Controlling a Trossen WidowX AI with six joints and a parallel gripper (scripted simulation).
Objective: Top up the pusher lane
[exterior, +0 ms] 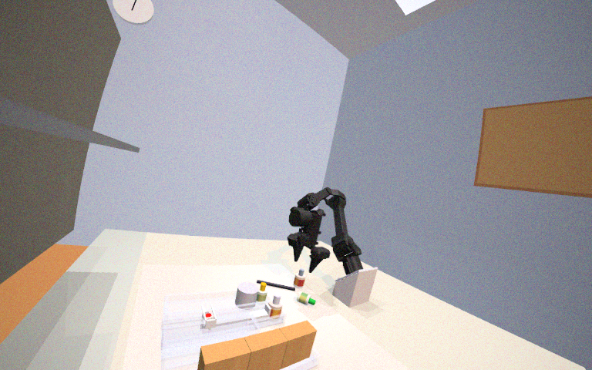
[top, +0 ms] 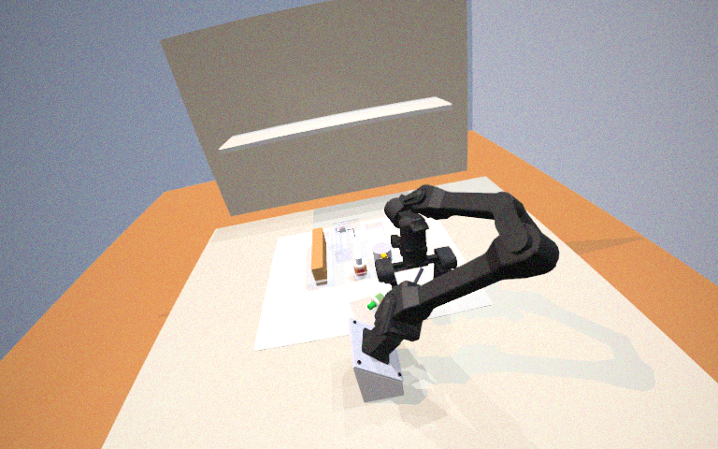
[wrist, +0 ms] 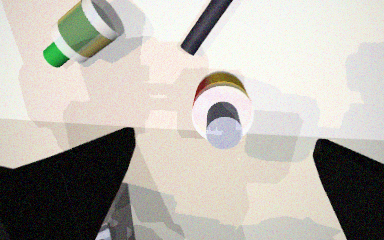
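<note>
Right now my gripper tip is 9 cm short of the black rod and 7 cm above it. Also, from my gripper tip: clear sprung lane: 30 cm ahead, 21 cm to the left, 6 cm below; pusher plate: 26 cm ahead, 20 cm to the left, 3 cm below; grey cylinder: 22 cm ahead, 9 cm to the left, 5 cm below.
</note>
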